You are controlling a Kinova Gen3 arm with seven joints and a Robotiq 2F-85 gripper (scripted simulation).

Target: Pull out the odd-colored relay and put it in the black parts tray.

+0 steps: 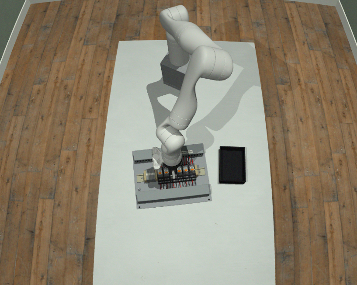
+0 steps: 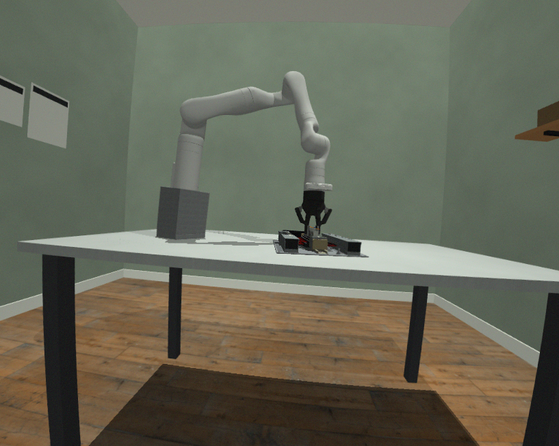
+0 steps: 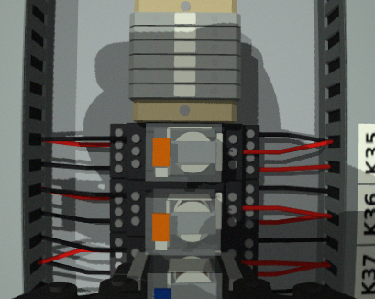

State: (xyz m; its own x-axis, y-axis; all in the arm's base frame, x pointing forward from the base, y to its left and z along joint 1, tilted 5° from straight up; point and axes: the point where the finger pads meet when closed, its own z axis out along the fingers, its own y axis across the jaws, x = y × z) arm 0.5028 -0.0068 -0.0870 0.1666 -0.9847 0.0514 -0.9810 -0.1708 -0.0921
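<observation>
Right now my hand is 1 cm above the blue-button relay. Also, from my hand: black parts tray (26 cm to the left, 5 cm behind, 4 cm below); then grey relay panel (3 cm below, 1 cm to the right).
</observation>
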